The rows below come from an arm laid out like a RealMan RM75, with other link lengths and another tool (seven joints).
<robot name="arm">
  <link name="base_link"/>
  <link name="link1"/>
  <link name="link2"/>
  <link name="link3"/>
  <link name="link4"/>
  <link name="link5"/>
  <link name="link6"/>
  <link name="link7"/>
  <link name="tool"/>
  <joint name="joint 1" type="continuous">
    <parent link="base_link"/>
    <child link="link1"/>
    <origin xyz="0 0 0.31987" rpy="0 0 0"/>
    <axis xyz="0 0 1"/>
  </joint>
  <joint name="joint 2" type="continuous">
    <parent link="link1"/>
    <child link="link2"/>
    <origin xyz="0 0 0" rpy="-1.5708 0 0"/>
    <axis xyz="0 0 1"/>
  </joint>
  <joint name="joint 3" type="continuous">
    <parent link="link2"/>
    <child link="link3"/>
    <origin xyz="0 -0.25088 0" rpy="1.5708 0 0"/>
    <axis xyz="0 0 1"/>
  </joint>
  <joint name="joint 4" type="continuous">
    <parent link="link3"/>
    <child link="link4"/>
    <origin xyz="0 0 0" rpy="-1.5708 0 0"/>
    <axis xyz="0 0 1"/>
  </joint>
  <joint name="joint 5" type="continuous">
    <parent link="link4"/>
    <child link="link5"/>
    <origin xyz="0 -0.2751 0" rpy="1.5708 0 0"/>
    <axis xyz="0 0 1"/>
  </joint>
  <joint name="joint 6" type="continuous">
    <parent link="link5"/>
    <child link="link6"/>
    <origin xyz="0 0 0" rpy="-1.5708 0 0"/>
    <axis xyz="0 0 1"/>
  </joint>
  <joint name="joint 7" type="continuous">
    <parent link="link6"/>
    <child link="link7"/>
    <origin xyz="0 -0.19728 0" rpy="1.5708 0 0"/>
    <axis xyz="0 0 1"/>
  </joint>
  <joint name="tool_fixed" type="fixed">
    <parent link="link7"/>
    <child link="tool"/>
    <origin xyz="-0.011 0.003 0.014" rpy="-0.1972 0 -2.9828"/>
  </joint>
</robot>
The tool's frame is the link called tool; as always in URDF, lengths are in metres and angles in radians. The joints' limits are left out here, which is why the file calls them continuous.
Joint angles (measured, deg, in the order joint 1, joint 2, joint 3, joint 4, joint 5, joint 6, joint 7), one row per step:
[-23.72, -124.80, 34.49, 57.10, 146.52, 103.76, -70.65]
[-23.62, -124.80, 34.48, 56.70, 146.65, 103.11, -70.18]
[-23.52, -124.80, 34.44, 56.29, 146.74, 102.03, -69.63]
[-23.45, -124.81, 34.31, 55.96, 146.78, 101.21, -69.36]
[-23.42, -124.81, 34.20, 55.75, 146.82, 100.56, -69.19]
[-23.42, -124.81, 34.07, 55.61, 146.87, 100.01, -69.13]
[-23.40, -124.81, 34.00, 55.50, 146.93, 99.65, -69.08]
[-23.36, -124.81, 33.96, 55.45, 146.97, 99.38, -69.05]
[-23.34, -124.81, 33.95, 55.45, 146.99, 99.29, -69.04]
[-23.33, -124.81, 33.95, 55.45, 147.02, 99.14, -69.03]
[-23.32, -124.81, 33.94, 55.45, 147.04, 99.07, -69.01]
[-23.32, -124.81, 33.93, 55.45, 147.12, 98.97, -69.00]
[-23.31, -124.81, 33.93, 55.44, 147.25, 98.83, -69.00]
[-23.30, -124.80, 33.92, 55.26, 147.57, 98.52, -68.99]
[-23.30, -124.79, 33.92, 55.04, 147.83, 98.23, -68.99]
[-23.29, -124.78, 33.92, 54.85, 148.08, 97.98, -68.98]
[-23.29, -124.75, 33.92, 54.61, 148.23, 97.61, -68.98]
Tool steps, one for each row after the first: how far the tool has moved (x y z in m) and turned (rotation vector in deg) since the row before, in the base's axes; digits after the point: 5 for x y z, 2 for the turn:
[-0.00247, 0.00000, -0.00158, 0.23, 0.26, -0.09]
[-0.00335, 0.00133, -0.00149, 0.61, 0.47, -0.13]
[-0.00253, 0.00100, -0.00107, 0.53, 0.28, 0.10]
[-0.00193, 0.00108, -0.00054, 0.45, 0.27, 0.08]
[-0.00159, 0.00113, -0.00021, 0.42, 0.24, 0.14]
[-0.00121, 0.00049, -0.00024, 0.24, 0.17, 0.10]
[-0.00101, 0.00031, -0.00006, 0.19, 0.15, 0.09]
[-0.00038, 0.00009, 0.00005, 0.07, 0.07, 0.03]
[-0.00048, 0.00031, 0.00004, 0.10, 0.11, 0.02]
[-0.00029, 0.00010, 0.00004, 0.05, 0.06, 0.01]
[-0.00047, 0.00011, 0.00004, 0.04, 0.12, 0.02]
[-0.00074, 0.00002, -0.00001, 0.03, 0.18, 0.06]
[-0.00177, -0.00040, -0.00061, -0.05, 0.32, 0.19]
[-0.00149, -0.00039, -0.00081, -0.06, 0.24, 0.18]
[-0.00142, -0.00046, -0.00069, -0.07, 0.23, 0.16]
[-0.00145, 0.00005, -0.00070, 0.06, 0.22, 0.17]

